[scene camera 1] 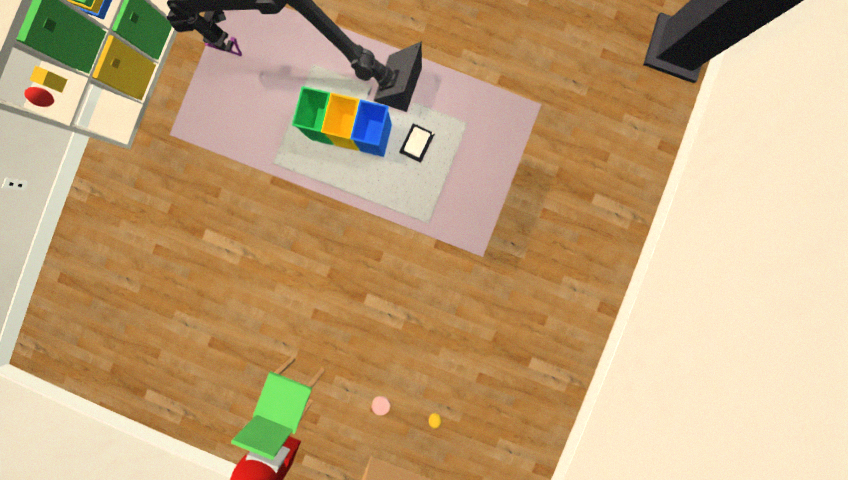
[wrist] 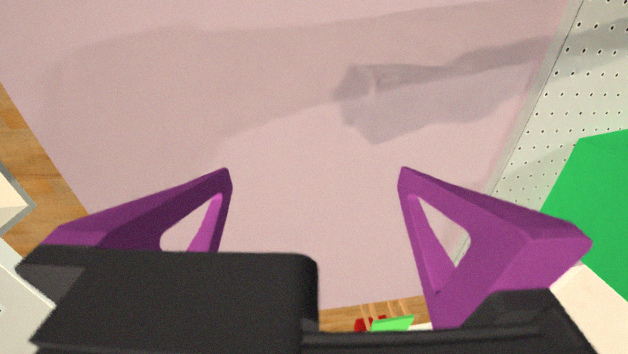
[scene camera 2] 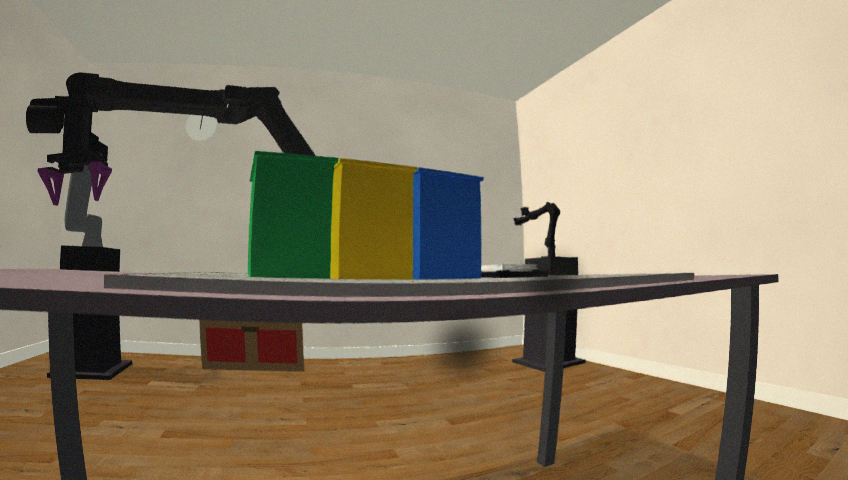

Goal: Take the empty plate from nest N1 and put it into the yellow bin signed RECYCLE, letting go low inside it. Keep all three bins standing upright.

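Places are measured from the arm's base along level axes (x ahead, y left, z up), in metres.
Pixels of known places: gripper, fingertip midpoint: [scene camera 1: 232, 52] [wrist: 314, 176] [scene camera 2: 75, 203]; arm's base, link origin: [scene camera 1: 389, 80].
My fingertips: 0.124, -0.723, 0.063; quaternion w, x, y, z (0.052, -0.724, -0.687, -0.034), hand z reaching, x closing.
Note:
For each thing: its middle in the pictures, then the offset to it from my fingertips, as dx, dy, dz. Level surfaces: height alone.
- yellow bin, body centre: [scene camera 2: 359, 225] [scene camera 1: 345, 124] +0.149, +0.599, -0.043
- green bin, body centre: [scene camera 2: 285, 222] [scene camera 1: 318, 118] +0.159, +0.466, -0.043
- blue bin, body centre: [scene camera 2: 427, 229] [scene camera 1: 373, 130] +0.138, +0.731, -0.043
- white rectangular plate, body centre: [scene camera 2: 506, 268] [scene camera 1: 416, 142] +0.100, +0.934, -0.113
- light board, surface height: dz -0.132
- pink table, surface height: dz -0.145
The yellow bin [scene camera 1: 340, 115] [scene camera 2: 374, 220] stands upright on the perforated board, between the green bin [scene camera 1: 312, 110] [scene camera 2: 291, 217] [wrist: 595, 195] and the blue bin [scene camera 1: 371, 126] [scene camera 2: 447, 226], both upright. A white rectangular plate [scene camera 1: 417, 141] [scene camera 2: 508, 267] lies in a black-rimmed holder, beside the blue bin. The nest and bin signs cannot be read. My gripper [scene camera 1: 225, 48] [scene camera 2: 76, 201] [wrist: 314, 176] is open and empty, with purple fingers pointing down. It hangs high over the pink table part beyond the green bin, far from the plate. The plate does not show in the wrist view.
The light board [scene camera 1: 386, 187] [wrist: 565, 95] lies on the pink table [scene camera 1: 208, 118] [scene camera 2: 35, 278] [wrist: 300, 150]. My arm's dark base [scene camera 1: 404, 74] stands behind the bins. A shelf unit with green and yellow doors is left of the table. A second arm [scene camera 2: 553, 226] stands in the background.

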